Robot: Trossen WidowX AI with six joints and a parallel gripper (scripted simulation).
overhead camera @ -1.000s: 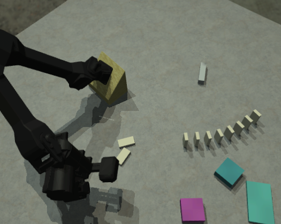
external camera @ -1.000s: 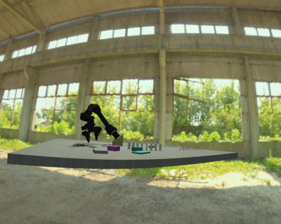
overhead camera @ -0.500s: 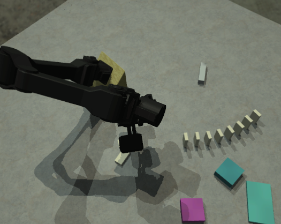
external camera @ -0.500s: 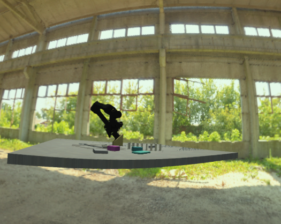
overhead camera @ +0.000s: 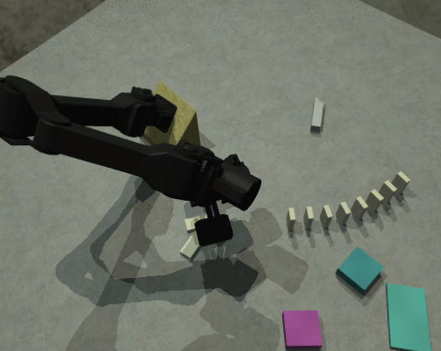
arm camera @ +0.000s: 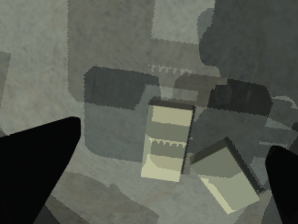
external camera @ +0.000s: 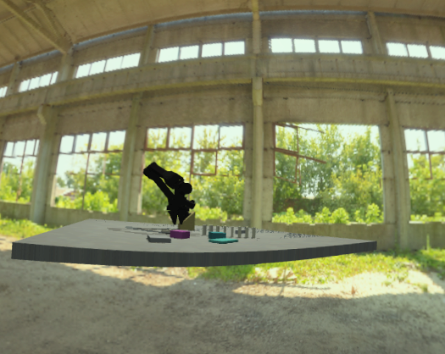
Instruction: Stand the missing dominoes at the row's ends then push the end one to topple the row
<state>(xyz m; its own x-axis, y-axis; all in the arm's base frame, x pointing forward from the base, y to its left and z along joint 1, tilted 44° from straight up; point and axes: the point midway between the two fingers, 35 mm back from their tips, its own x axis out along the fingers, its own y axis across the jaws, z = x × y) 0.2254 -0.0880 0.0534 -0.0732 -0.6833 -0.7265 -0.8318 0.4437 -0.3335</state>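
My gripper tip is 270 mm short of the magenta block, 50 mm to the left of it and 20 mm above it. The rest, counted from my gripper tip: pale grey bar 360 mm to the left, 30 mm below, 10 mm ahead; then flat teal slab 390 mm ahead, 100 mm to the left, 30 mm below; then teal block 280 mm ahead, 110 mm to the left, 20 mm below.
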